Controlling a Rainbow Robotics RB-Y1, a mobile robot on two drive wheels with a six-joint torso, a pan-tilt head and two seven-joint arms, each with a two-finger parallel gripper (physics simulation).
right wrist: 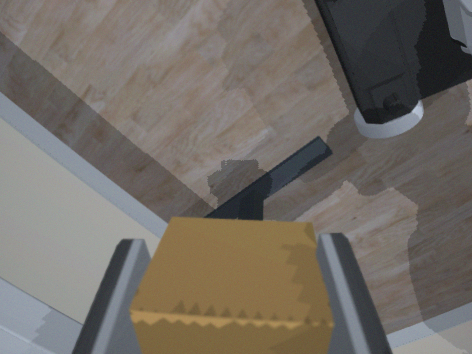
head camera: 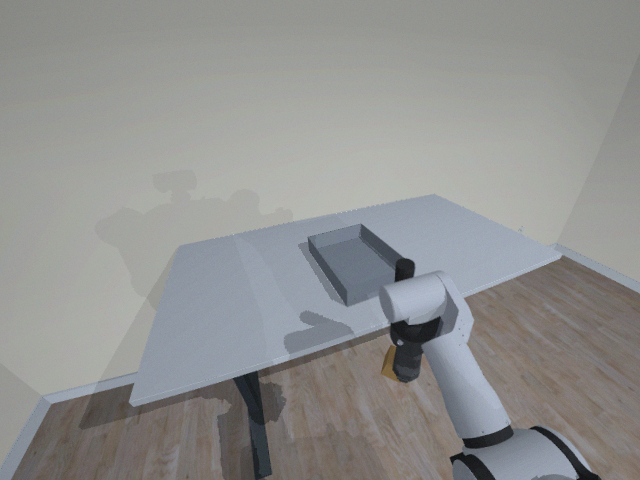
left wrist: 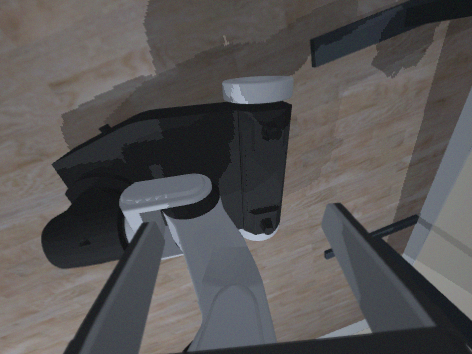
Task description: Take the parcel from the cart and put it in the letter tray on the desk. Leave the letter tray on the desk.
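Pixels of known places: left gripper, fingertip midpoint: (left wrist: 242, 223); right gripper, fingertip midpoint: (right wrist: 232, 254) (head camera: 405, 368); robot's base, link origin: (right wrist: 351, 23).
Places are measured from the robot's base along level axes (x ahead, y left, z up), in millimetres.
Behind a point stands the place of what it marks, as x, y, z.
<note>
An orange-brown parcel (head camera: 389, 364) @[179, -153, 981] (right wrist: 240, 270) @[181, -197, 953] is between the fingers of my right gripper (head camera: 406, 367) @[185, -198, 946] (right wrist: 232, 254) @[185, -198, 946], which is shut on it. In the head camera they show in front of the desk's near edge, over the floor, with the gripper pointing down and partly hiding the parcel. The grey, open letter tray (head camera: 361, 292) @[453, -145, 953] sits on the light desk (head camera: 206, 310) @[434, 367, 951], beyond my right wrist, which overlaps its near right corner. The tray's visible inside is bare. My left gripper (left wrist: 242, 223) @[-159, 251, 575] is open, with nothing between its fingers. The cart does not show.
A dark desk leg (head camera: 262, 444) (left wrist: 360, 42) (right wrist: 300, 162) with its foot stands under the desk. The wall (head camera: 361, 103) @[1162, -288, 1496] is behind the desk. My dark wheeled base (left wrist: 190, 135) @[-207, 175, 169] (right wrist: 380, 60) @[-10, 65, 191] shows in both wrist views. Wood floor (head camera: 330, 413) @[483, -9, 1] lies in front of the desk.
</note>
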